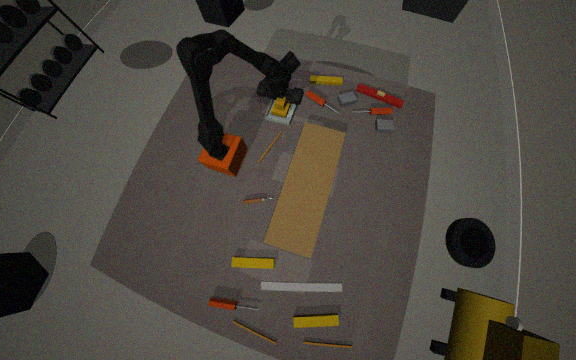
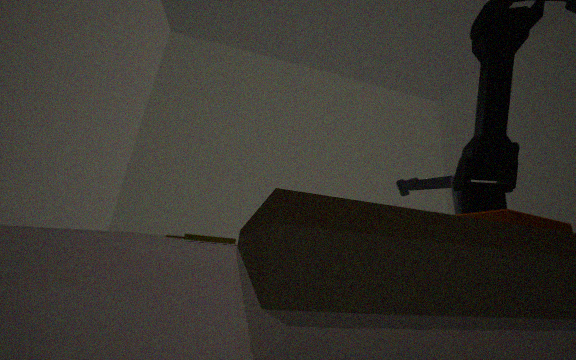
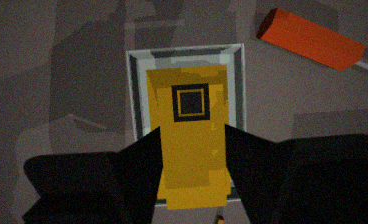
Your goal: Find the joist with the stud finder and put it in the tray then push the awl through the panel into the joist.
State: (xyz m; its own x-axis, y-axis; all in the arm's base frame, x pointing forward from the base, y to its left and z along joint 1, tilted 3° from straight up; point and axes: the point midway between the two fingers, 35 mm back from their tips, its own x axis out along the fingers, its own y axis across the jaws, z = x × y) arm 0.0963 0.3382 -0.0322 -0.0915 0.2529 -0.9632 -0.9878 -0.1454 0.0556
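The pale tray is 10 mm to the right of my gripper tip and 30 mm below it. Round my gripper tip: square indicator window 20 mm to the left, 30 mm above; then awl 120 mm ahead, 430 mm to the right, 40 mm below; then yellow stud finder 10 mm to the left, 20 mm above.
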